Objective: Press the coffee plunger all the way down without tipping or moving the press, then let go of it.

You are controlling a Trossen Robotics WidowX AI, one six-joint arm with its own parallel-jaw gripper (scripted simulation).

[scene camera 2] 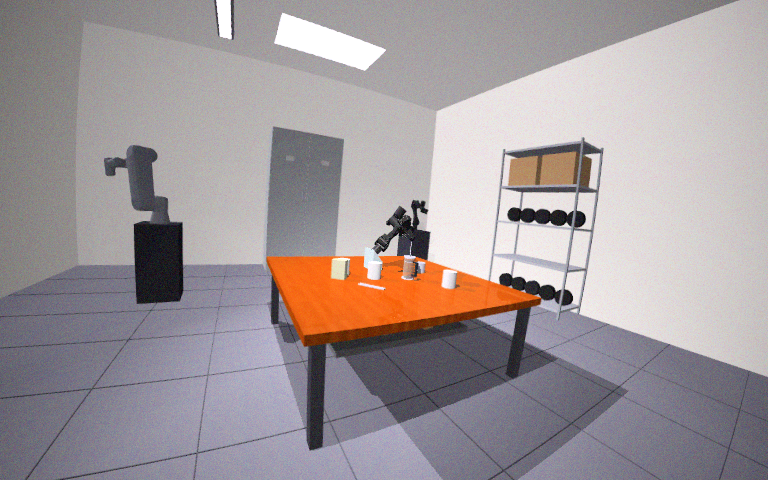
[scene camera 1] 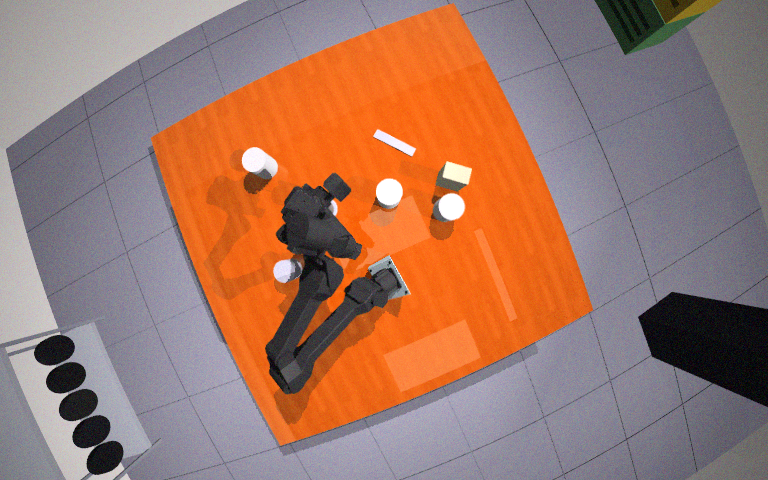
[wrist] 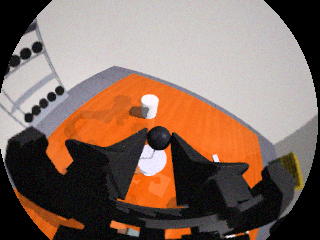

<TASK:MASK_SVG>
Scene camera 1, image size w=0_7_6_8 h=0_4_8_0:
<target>gripper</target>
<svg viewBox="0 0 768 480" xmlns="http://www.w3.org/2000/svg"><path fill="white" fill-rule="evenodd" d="M336 172L329 175L323 182L323 187L317 186L315 189L311 189L306 186L296 186L292 189L284 201L285 206L280 211L283 214L282 220L286 223L275 232L277 239L281 243L288 244L286 238L287 222L297 213L306 213L328 222L334 220L340 222L328 207L335 198L341 202L351 192L351 188Z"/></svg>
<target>cream box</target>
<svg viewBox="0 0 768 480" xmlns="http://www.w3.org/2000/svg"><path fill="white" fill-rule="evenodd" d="M435 186L459 191L466 185L469 185L472 168L446 161L442 169L439 170Z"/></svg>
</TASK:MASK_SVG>
